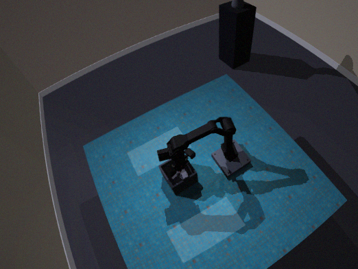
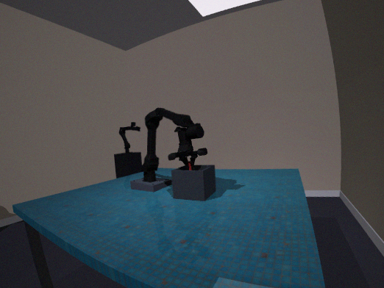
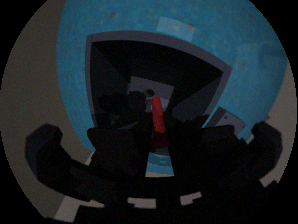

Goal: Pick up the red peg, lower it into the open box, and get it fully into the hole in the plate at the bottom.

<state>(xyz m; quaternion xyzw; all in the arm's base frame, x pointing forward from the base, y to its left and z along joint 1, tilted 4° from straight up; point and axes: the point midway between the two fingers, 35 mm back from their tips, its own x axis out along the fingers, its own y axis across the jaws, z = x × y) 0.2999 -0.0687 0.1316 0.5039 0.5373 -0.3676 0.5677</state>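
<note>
My gripper tip is 10 mm to the left of the red peg and 10 mm below it. Round my gripper tip: grey plate (20 mm ahead, 10 mm to the right, 70 mm below).
</note>
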